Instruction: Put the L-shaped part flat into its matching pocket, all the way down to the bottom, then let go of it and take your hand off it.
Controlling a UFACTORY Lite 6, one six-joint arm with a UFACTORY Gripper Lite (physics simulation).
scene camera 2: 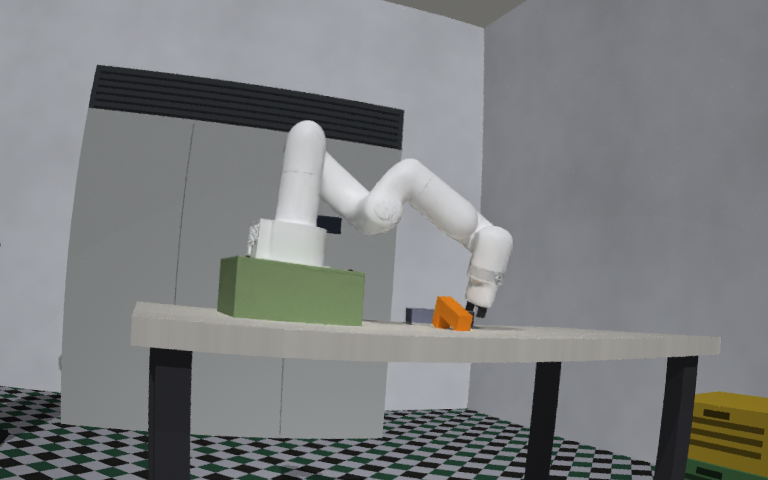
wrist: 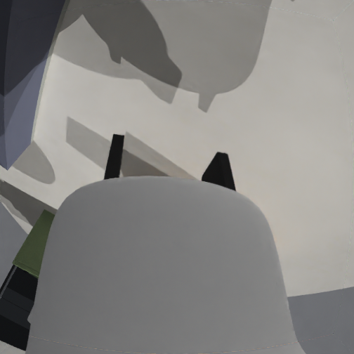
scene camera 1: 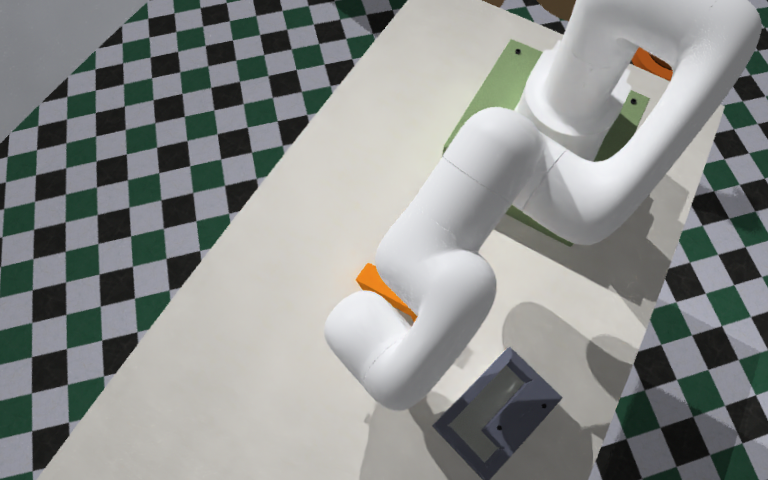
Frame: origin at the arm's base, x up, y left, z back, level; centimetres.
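Seen in the pictures: hand at its tool point: [scene camera 2: 475,309]; arm's base at its link origin: [scene camera 2: 290,266] [scene camera 1: 556,128].
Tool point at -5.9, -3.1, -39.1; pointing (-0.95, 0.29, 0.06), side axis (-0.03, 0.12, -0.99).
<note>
Offsets run from my tool point to a thing's top centre, as dx, dy, dz.
The orange L-shaped part {+2.3, -5.0, +8.4} [scene camera 1: 370,278] [scene camera 2: 451,314] rests on the table on an edge, with one arm slanting up, outside the pocket; the robot's arm hides much of it in scene camera 1, and it does not show in the wrist view. The blue-grey block with the L-shaped pocket {-0.5, +13.4, +1.5} [scene camera 1: 526,404] [scene camera 2: 417,315] [wrist: 22,105] sits on the table, its pocket empty. My gripper [scene camera 2: 476,315] [wrist: 170,144] is open, its two black fingers well apart with nothing seen between the tips. It is low over the table, right beside the part in scene camera 2; the arm hides it in scene camera 1.
The green base block [scene camera 1: 495,82] [scene camera 2: 294,291] [wrist: 35,242] carries the robot. Another orange object [scene camera 1: 645,61] shows partly behind the arm, beyond the base. The pale table [scene camera 1: 254,271] [scene camera 2: 594,343] has an edge on both long sides. A yellow cabinet [scene camera 2: 730,404] stands off the table.
</note>
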